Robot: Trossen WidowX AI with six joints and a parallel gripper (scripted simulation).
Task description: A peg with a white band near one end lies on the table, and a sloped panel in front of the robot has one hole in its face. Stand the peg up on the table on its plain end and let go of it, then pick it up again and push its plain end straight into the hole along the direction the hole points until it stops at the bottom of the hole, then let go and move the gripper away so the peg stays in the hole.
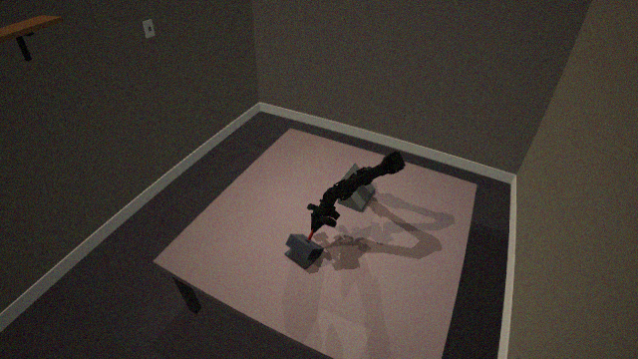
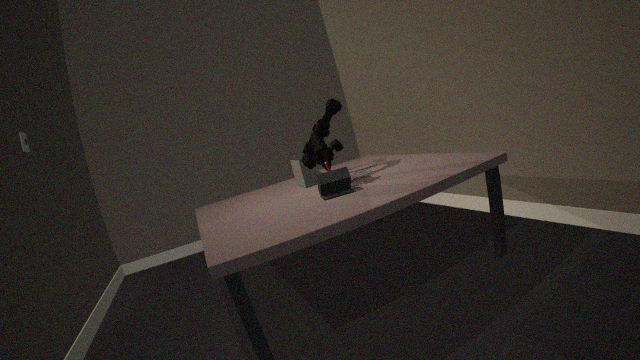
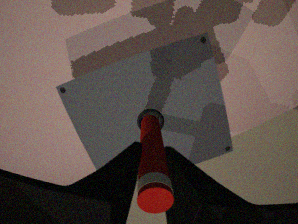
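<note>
My gripper tip is now 10 mm below the red peg and 10 mm past it. Also, from my gripper tip: sloped panel 60 mm below, 50 mm ahead, 10 mm to the right.
</note>
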